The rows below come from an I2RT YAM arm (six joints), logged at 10 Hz.
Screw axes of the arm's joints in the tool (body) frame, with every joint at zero. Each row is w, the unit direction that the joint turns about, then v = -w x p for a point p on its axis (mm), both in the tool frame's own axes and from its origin. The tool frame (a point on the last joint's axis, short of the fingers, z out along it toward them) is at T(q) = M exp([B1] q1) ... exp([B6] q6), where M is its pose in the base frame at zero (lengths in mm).
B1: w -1 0 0 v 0 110.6 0
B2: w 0 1 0 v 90.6 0 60
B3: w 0 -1 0 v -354.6 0 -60
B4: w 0 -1 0 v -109.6 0 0
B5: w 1 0 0 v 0 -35.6 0
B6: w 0 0 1 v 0 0 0
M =
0 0 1 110.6
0 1 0 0
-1 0 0 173.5
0 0 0 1
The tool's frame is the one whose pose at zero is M.
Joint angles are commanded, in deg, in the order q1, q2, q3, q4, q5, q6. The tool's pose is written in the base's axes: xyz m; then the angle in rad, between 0 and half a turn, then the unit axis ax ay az. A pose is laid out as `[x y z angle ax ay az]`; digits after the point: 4 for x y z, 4 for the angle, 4 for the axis.
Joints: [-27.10 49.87 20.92 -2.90 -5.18 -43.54]
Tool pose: [0.1673 -0.0820 0.1915 2.2770 -0.1614 0.9482 -0.2736]
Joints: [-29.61 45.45 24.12 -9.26 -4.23 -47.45]
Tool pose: [0.1570 -0.0862 0.2127 2.3025 -0.1672 0.9358 -0.3103]
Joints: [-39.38 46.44 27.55 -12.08 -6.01 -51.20]
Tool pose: [0.1439 -0.1133 0.2260 2.3652 -0.1244 0.9310 -0.3431]
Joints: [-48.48 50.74 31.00 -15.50 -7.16 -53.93]
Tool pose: [0.1313 -0.1416 0.2286 2.4673 -0.0750 0.9366 -0.3423]
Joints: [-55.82 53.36 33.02 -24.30 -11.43 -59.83]
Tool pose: [0.1129 -0.1536 0.2199 2.5697 -0.0735 0.9550 -0.2875]
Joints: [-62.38 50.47 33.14 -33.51 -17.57 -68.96]
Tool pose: [0.0892 -0.1473 0.2177 2.5999 -0.1085 0.9617 -0.2517]
